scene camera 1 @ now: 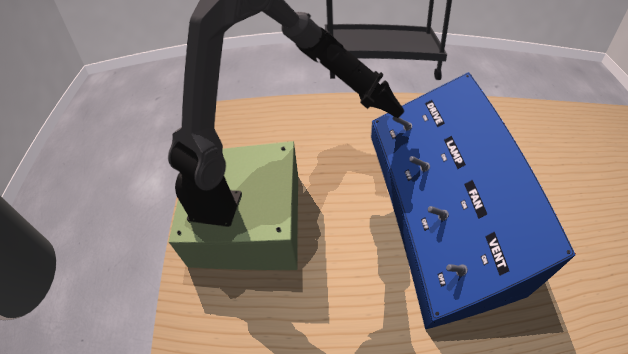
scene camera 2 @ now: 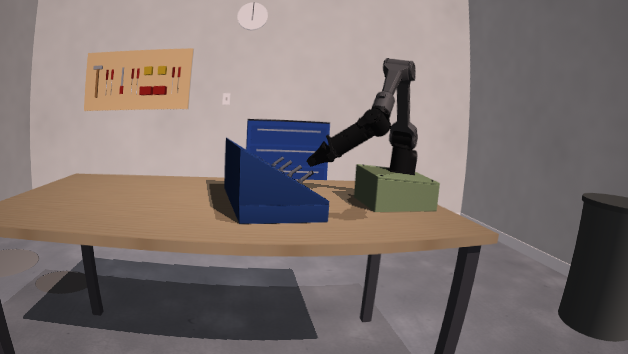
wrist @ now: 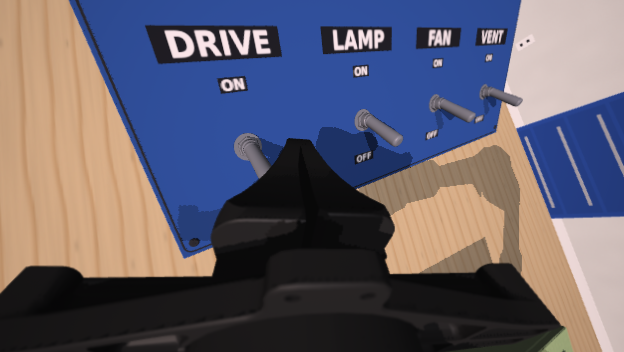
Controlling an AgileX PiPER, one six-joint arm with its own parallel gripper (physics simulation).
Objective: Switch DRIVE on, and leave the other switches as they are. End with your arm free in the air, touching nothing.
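The blue switch panel [scene camera 1: 505,165] [scene camera 2: 255,187] [wrist: 165,100] has four grey levers. The DRIVE lever [scene camera 1: 403,122] [wrist: 257,159] leans toward OFF; its outer end is hidden behind my fingers in the wrist view. The LAMP lever [scene camera 1: 419,162] [wrist: 382,128], FAN lever [scene camera 1: 438,213] [wrist: 454,109] and VENT lever [scene camera 1: 456,269] [wrist: 504,96] also lean toward OFF. My gripper [scene camera 1: 400,114] [scene camera 2: 310,162] [wrist: 297,153] is shut and holds nothing. Its tips are right at the DRIVE lever's outer end; I cannot tell whether they touch it.
My arm's base stands on a green box [scene camera 1: 260,200] [scene camera 2: 405,195] on the wooden table [scene camera 1: 345,225] [scene camera 2: 150,200]. A dark cart [scene camera 1: 390,55] stands on the floor beyond the table. A dark bin [scene camera 1: 22,260] [scene camera 2: 597,270] and a blue drawer cabinet [scene camera 2: 288,137] [wrist: 575,165] stand off the table.
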